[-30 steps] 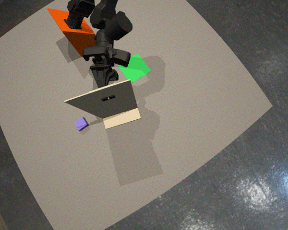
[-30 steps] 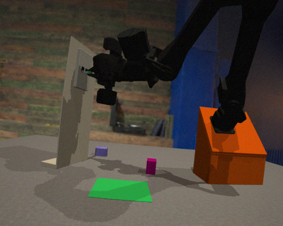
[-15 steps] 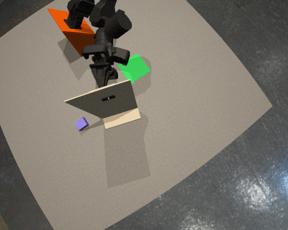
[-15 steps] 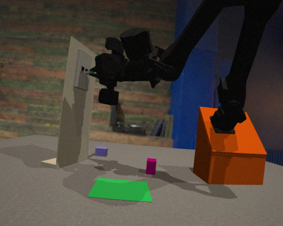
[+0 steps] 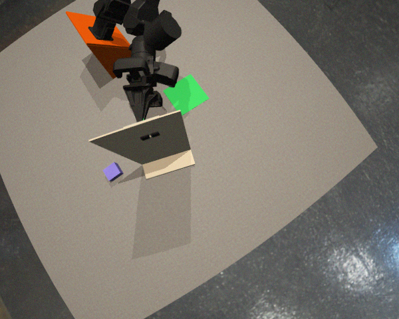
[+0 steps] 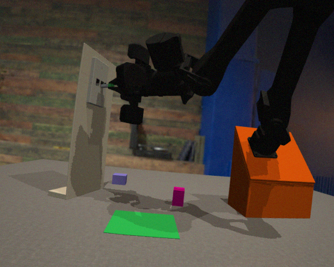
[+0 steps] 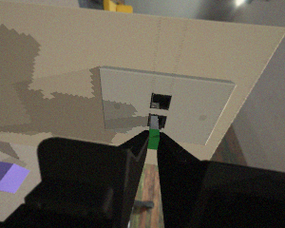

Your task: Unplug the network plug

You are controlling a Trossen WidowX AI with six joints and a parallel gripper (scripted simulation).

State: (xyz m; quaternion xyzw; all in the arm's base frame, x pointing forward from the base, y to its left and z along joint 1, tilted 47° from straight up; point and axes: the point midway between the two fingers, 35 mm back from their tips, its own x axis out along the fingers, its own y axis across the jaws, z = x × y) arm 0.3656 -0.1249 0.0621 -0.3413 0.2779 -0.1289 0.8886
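The green marked square lies 110 mm behind my gripper tip, 180 mm to the left of it and 280 mm below it. Round my gripper tip: upright panel 40 mm ahead, 10 mm to the right, 110 mm below; then green network plug 10 mm ahead.
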